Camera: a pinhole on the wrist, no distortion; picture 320 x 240 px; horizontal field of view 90.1 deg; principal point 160.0 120.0 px. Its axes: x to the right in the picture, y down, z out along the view. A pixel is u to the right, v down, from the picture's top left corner.
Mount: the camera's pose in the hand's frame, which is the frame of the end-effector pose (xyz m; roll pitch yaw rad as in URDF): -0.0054 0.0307 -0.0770 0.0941 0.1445 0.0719
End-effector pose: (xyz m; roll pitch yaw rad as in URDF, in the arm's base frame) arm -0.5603 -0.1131 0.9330 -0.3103 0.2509 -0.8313
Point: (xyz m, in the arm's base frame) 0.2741 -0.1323 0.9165
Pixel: outside the picture
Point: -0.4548 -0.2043 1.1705
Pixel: 171 89
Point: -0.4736 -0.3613 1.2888
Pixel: 184 45
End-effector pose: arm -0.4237 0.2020 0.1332 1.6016 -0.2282 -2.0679
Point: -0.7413 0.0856 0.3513
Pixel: 290 189
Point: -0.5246 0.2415 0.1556
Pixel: 157 126
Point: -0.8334 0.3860 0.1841
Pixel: 152 142
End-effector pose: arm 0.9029 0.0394 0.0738 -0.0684 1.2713 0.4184
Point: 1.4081 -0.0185 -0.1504
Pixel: 247 23
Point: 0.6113 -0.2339 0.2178
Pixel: behind the camera
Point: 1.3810 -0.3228 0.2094
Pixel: outside the picture
